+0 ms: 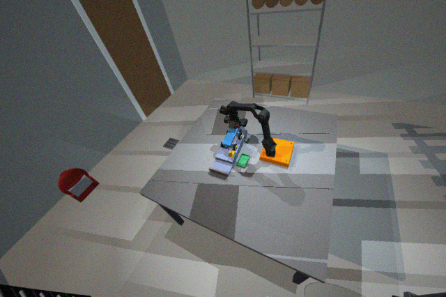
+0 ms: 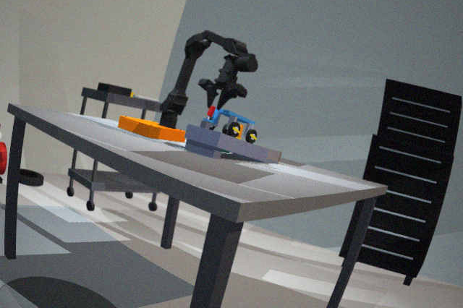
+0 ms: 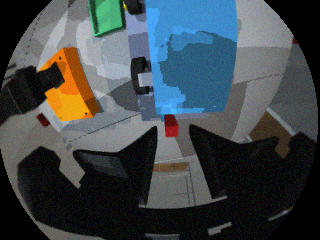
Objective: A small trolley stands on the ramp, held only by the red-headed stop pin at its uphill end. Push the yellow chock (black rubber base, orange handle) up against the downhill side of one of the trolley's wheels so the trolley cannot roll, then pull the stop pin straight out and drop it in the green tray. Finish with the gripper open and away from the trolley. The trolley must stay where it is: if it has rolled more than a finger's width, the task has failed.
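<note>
Now: the red-headed stop pin 30 mm below my gripper tip and 10 mm to the right of it. Round my gripper tip: yellow chock 220 mm to the left, 80 mm below, 10 mm behind; grey ramp 110 mm to the left, 110 mm below, 30 mm ahead; blue trolley 110 mm to the left, 50 mm below, 30 mm ahead.
</note>
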